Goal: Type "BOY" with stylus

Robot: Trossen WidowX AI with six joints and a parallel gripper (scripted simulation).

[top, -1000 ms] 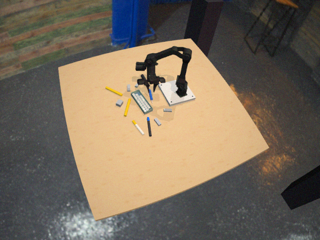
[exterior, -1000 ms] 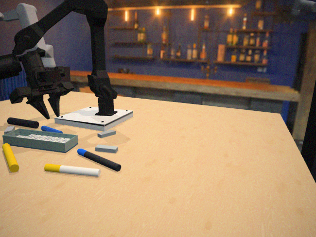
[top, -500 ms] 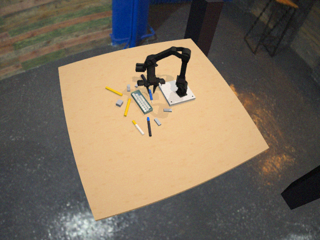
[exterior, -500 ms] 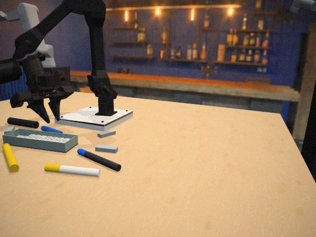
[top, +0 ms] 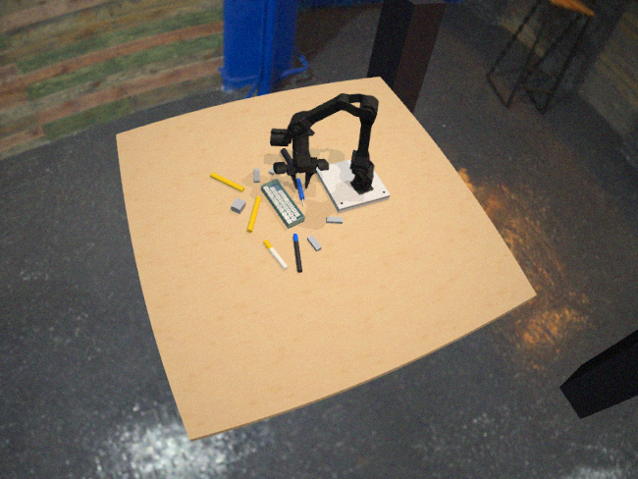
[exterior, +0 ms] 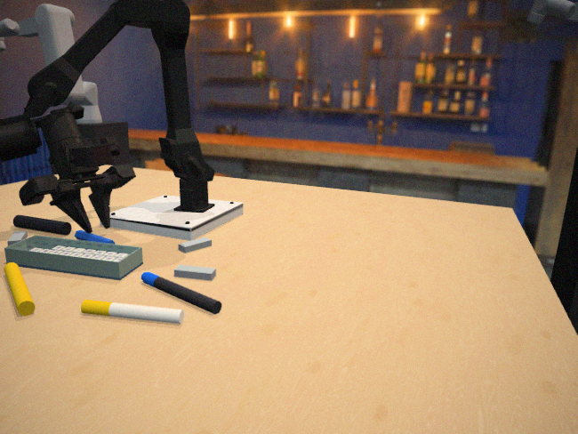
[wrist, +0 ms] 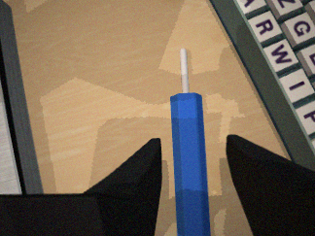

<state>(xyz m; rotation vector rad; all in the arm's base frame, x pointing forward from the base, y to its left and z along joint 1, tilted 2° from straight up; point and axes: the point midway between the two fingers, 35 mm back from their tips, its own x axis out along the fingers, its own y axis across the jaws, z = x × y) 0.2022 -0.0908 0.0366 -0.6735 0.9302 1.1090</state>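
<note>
Now: gripper tip 1 cm to the right of the blue stylus and 2 cm above it. Round my gripper tip: yellow-and-white marker: 20 cm ahead, 17 cm to the left, 2 cm below; stylus tip: 1 cm ahead, 5 cm to the left, 2 cm below.
</note>
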